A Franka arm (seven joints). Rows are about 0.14 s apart.
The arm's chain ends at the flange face. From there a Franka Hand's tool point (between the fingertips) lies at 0.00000 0.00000 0.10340 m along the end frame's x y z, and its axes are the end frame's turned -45 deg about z.
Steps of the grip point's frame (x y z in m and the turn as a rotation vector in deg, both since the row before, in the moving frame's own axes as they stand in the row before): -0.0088, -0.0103, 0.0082, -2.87, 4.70, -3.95; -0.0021, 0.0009, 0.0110, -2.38, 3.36, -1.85; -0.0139, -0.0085, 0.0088, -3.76, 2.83, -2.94; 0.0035, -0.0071, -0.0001, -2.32, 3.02, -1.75; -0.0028, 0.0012, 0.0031, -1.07, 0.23, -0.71; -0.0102, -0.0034, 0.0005, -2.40, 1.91, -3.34; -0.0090, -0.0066, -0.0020, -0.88, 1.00, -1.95
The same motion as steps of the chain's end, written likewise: -0.0231, 0.0016, 0.0087, 1.29, 5.35, -3.95; -0.0081, 0.0035, 0.0113, 0.69, 4.06, -1.85; -0.0243, 0.0028, 0.0091, -0.66, 4.66, -2.94; -0.0093, -0.0065, 0.0001, 0.49, 3.78, -1.75; -0.0028, 0.0018, 0.0031, -0.59, 0.92, -0.71; -0.0151, 0.0043, 0.0006, -0.35, 3.05, -3.34; -0.0134, 0.0019, -0.0020, 0.08, 1.33, -1.95
